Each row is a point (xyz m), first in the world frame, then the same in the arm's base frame.
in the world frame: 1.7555 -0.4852 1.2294
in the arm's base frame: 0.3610 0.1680 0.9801
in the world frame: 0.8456 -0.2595 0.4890
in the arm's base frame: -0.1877 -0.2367 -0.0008
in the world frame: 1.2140 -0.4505 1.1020
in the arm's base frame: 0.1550 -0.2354 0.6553
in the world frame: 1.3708 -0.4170 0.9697
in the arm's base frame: 0.1593 -0.0332 0.6074
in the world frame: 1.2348 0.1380 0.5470
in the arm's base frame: -0.4439 0.1672 0.2893
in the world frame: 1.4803 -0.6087 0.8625
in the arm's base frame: 0.3655 0.0643 0.5166
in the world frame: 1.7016 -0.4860 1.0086
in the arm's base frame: 0.3273 0.2194 0.7613
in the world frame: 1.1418 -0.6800 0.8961
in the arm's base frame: 0.3344 -0.2600 0.3956
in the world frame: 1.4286 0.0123 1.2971
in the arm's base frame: -0.2042 -0.0282 1.0107
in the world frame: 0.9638 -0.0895 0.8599
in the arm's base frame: -0.2831 -0.2595 0.4125
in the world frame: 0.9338 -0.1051 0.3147
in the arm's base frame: -0.3224 -0.0468 -0.0890
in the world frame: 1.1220 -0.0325 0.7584
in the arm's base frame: -0.2982 -0.0643 0.3974
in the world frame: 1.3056 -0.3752 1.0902
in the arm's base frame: 0.1100 -0.1333 0.6972
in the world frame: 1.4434 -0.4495 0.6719
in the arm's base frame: 0.1873 0.1544 0.3644
